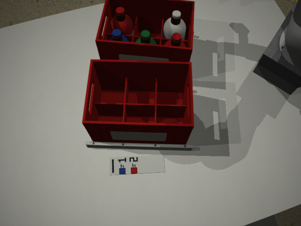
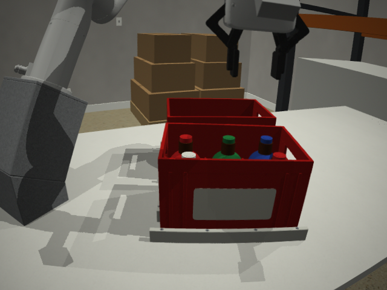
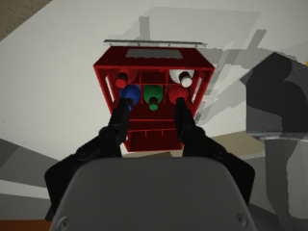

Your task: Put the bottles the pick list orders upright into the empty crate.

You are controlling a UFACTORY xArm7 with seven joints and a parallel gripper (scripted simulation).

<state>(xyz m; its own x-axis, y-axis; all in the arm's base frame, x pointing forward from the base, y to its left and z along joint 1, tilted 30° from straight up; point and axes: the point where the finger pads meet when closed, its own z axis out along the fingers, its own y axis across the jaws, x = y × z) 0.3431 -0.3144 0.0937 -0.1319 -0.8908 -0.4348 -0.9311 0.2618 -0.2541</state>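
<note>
Right now the blue bottle is 100 mm ahead of my hand, 140 mm to the left of it and 250 mm below it. The rest, counted from my hand: red bottle: 90 mm ahead, 50 mm to the left, 250 mm below; green bottle: 10 mm ahead, 140 mm to the left, 250 mm below; white bottle: 80 mm behind, 70 mm to the left, 250 mm below.
</note>
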